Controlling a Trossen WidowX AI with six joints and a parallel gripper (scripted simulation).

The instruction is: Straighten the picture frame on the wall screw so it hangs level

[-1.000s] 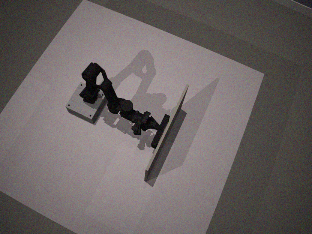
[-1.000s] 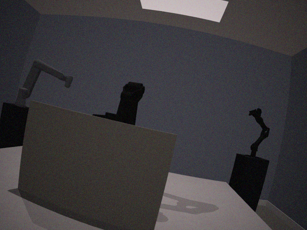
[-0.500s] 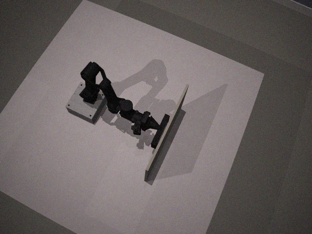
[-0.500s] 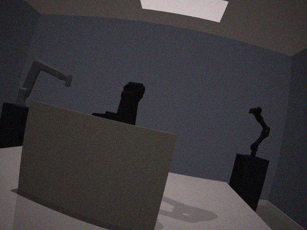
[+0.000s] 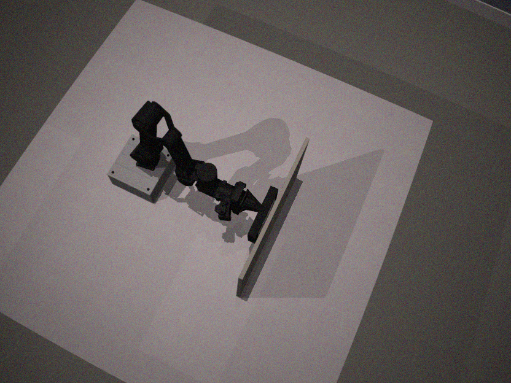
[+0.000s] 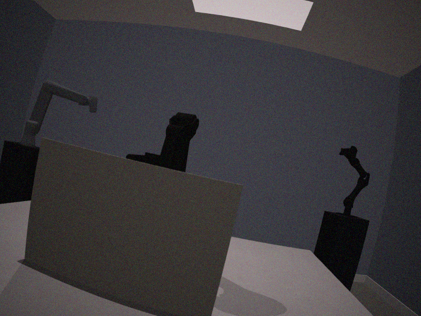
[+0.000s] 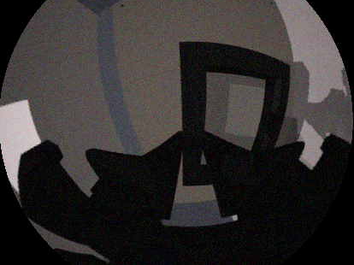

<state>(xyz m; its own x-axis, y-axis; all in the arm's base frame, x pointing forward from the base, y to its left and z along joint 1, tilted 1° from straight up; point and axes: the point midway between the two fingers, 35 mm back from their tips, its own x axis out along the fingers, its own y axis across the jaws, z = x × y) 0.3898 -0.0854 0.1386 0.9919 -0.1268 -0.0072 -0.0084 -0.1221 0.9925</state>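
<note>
The picture frame is 5 cm below my gripper tip and 1 cm ahead of it. Also, from my gripper tip: beige wall panel 7 cm below, 2 cm ahead.
</note>
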